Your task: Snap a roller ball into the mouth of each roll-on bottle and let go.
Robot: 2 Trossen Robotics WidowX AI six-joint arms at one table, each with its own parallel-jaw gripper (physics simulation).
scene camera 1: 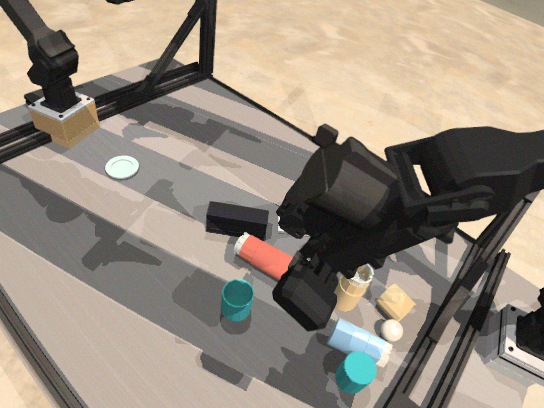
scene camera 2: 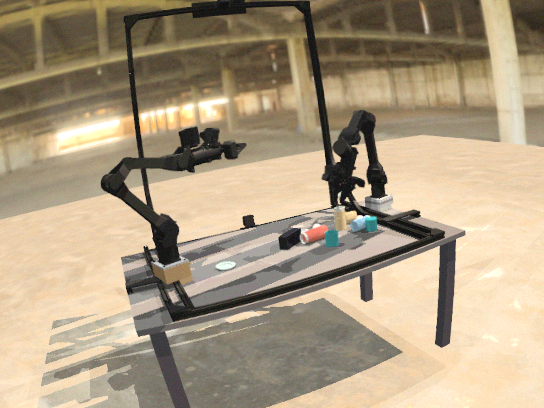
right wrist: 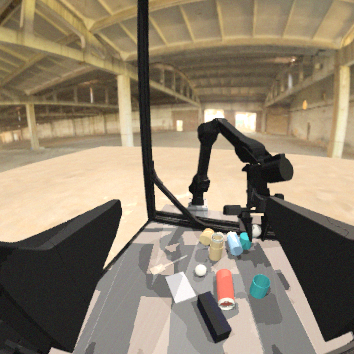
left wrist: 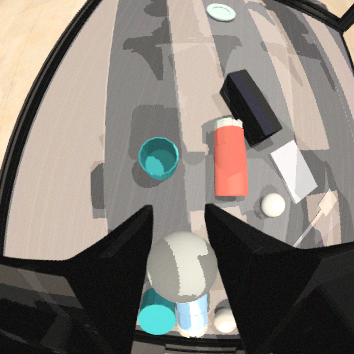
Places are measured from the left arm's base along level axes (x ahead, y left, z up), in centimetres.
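Pixels of known places: left gripper, fingertip midpoint: (scene camera 1: 289,269) (scene camera 2: 337,202) (right wrist: 256,241) (left wrist: 178,210); right gripper, fingertip midpoint: (scene camera 2: 238,144) (right wrist: 194,205); left arm's base, link origin: (scene camera 1: 534,339) (scene camera 2: 378,196) (right wrist: 197,201); right arm's base, link origin: (scene camera 1: 61,102) (scene camera 2: 169,260).
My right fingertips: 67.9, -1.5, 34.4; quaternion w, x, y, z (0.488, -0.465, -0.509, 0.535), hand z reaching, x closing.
For each thing: its middle in the pictures, then the offset to it from my right fingertips, as dx, dy, dz.
- white roller ball, body centre: (left wrist: 181,265) (right wrist: 254,230) -30.3, +17.5, -24.1
- red bottle, body centre: (left wrist: 229,157) (scene camera 1: 265,257) (right wrist: 224,288) (scene camera 2: 314,234) -21.4, +9.3, -37.9
- light-blue bottle, body centre: (left wrist: 190,301) (scene camera 1: 359,343) (scene camera 2: 361,223) (right wrist: 233,242) -41.4, +15.4, -37.9
- tan bottle, body centre: (scene camera 1: 351,286) (right wrist: 215,246) (scene camera 2: 340,218) -36.6, +8.0, -35.6
- loose ball, body centre: (left wrist: 272,204) (right wrist: 200,269) -28.4, +2.6, -38.4
- open teal cup, body centre: (left wrist: 159,159) (scene camera 1: 236,300) (right wrist: 259,286) (scene camera 2: 331,238) -21.7, +19.3, -37.7
- teal cylinder, body centre: (scene camera 1: 355,372) (left wrist: 157,309) (scene camera 2: 371,224) (right wrist: 244,240) -42.4, +20.0, -37.8
- tan block, body centre: (scene camera 1: 395,303) (right wrist: 206,236) (scene camera 2: 350,217) -44.7, +5.3, -37.8
- black box, body centre: (left wrist: 248,107) (scene camera 1: 237,221) (right wrist: 212,315) (scene camera 2: 290,238) -13.1, +5.4, -37.7
- white card, body centre: (left wrist: 294,170) (right wrist: 179,286) -23.0, -3.5, -39.9
- spatula, body centre: (left wrist: 314,219) (right wrist: 169,263) -31.9, -7.6, -40.1
- pale dish, body centre: (scene camera 1: 122,167) (left wrist: 220,12) (scene camera 2: 225,266) +15.4, +5.6, -39.7
My left gripper (left wrist: 178,210) is shut on a white roller ball (left wrist: 182,266) (right wrist: 256,230), raised above the table. My right gripper (scene camera 2: 244,146) is open and empty, high above the table. The red bottle (scene camera 1: 265,257) (left wrist: 231,160) (right wrist: 225,286) lies on its side, its mouth hollow in the right wrist view. The light-blue bottle (scene camera 1: 356,340) (left wrist: 192,312) lies on its side; its mouth is hard to see. The tan bottle (scene camera 1: 351,292) (right wrist: 216,248) stands upright, its mouth open. One loose ball (left wrist: 273,205) (right wrist: 200,270) is near the red bottle, another (scene camera 1: 391,330) (left wrist: 226,320) beside the blue one.
An open teal cup (scene camera 1: 237,300) (left wrist: 158,157) stands by the red bottle. A teal cylinder (scene camera 1: 356,372) (left wrist: 157,315) stands by the blue one, a tan block (scene camera 1: 396,302) nearby. A black box (scene camera 1: 237,220), white card (left wrist: 294,171), spatula (right wrist: 157,269) and pale dish (scene camera 1: 122,167) lie around.
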